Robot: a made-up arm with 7 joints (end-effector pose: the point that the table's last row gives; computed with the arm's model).
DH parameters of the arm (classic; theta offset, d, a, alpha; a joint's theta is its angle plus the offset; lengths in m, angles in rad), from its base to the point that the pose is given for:
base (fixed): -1.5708 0.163 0 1.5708
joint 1: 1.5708 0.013 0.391 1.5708
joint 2: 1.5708 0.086 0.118 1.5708
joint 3: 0 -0.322 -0.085 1.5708
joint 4: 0 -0.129 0.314 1.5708
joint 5: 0 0.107 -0.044 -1.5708
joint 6: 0 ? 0.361 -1.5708
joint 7: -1.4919 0 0.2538 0
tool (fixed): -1.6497 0.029 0 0
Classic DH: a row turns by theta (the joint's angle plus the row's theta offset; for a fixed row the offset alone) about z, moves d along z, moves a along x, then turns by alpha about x.
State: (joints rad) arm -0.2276 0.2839 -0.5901 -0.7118 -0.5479 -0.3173 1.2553
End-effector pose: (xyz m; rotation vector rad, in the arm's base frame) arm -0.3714 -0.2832 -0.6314 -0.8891 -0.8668 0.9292
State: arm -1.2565 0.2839 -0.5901 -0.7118 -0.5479 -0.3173 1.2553
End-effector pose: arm -0.3714 0.5345 -0.4893 0.0043 -1.1651 0.3677
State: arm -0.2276 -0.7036 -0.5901 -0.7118 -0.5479 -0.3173 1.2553
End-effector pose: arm -1.1293 -0.4623 0.1419 -0.2562 -0.1255 1.3713
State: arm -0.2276 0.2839 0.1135 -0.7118 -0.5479 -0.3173 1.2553
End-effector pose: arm -0.0203 -0.5577 -0.5898 -0.8608 -1.2499 1.5498
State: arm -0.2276 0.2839 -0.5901 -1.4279 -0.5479 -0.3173 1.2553
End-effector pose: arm 0.0401 -0.5659 -0.6341 -1.5941 -1.0328 0.6479
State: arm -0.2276 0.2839 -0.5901 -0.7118 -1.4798 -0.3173 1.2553
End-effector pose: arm -0.1978 -0.6577 -0.3024 -1.0971 -0.6383 1.8762
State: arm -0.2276 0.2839 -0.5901 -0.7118 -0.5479 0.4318 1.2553
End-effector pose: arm -0.6662 -0.1886 -0.3115 -0.3640 -0.2891 1.0134
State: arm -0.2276 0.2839 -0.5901 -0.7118 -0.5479 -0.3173 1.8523
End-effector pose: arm -0.4032 -0.4278 -0.6126 -1.1757 -0.6035 1.4404
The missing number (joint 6, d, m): -0.285
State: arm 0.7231 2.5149 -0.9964 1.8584 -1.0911 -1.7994 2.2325
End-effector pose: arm 0.6528 0.3874 0.1727 0.6691 2.0410 -1.1104
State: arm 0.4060 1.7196 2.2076 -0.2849 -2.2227 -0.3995 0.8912
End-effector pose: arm 0.5540 0.5710 0.5181 0.2477 -1.5262 -0.5679
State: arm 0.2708 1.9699 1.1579 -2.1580 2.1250 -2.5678 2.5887
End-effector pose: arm 0.6494 0.9837 1.1137 -0.4785 -2.2661 -0.5737
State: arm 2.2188 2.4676 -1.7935 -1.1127 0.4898 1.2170 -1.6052
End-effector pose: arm 0.7873 0.4476 -0.2986 0.9945 0.0147 -0.5023
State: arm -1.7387 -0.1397 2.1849 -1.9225 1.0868 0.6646 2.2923
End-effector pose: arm -0.3742 0.7969 0.3599 -0.2743 1.9022 0.0828
